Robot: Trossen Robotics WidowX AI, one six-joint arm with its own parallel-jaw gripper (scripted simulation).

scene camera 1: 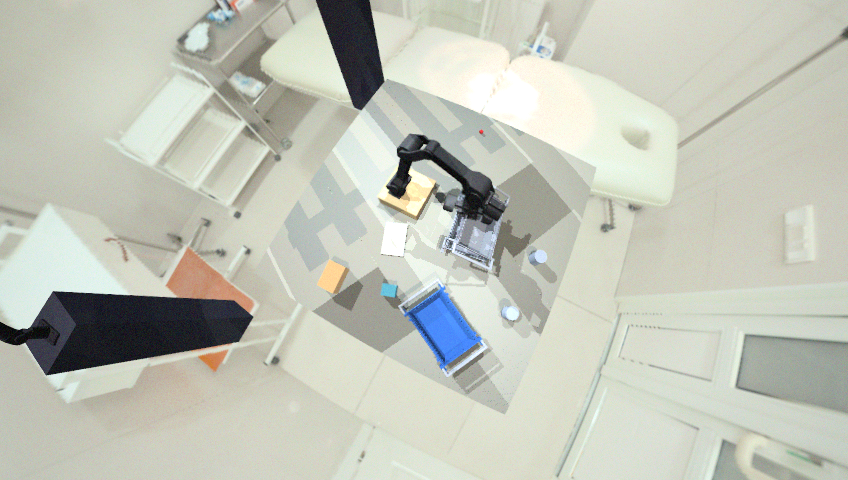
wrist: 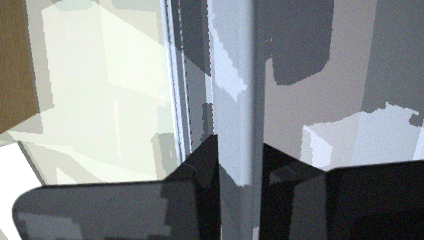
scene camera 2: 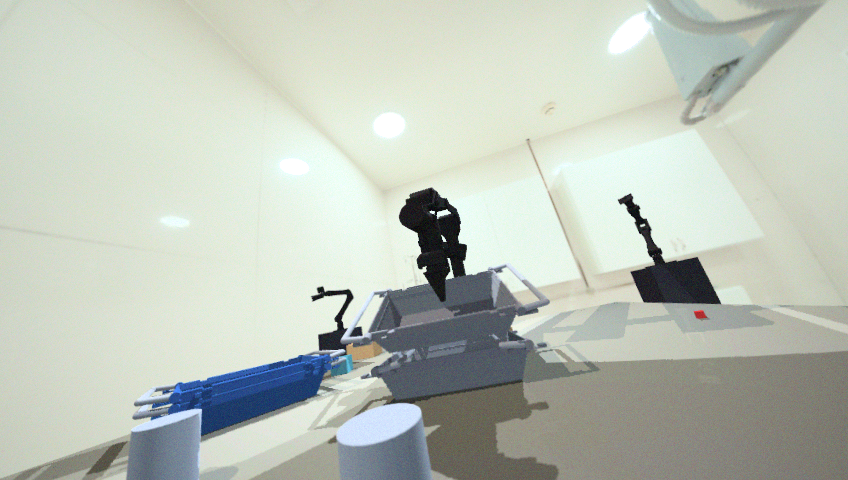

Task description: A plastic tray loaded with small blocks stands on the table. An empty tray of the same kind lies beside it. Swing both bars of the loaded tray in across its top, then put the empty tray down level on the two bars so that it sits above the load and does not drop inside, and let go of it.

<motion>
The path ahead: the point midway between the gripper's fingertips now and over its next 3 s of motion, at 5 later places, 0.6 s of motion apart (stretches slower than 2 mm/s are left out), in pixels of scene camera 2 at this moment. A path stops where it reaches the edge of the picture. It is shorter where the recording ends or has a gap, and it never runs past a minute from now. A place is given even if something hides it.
My gripper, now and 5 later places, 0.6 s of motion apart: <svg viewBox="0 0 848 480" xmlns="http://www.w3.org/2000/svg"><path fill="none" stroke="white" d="M443 301L444 306L445 310L446 313L447 317L448 322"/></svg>
</motion>
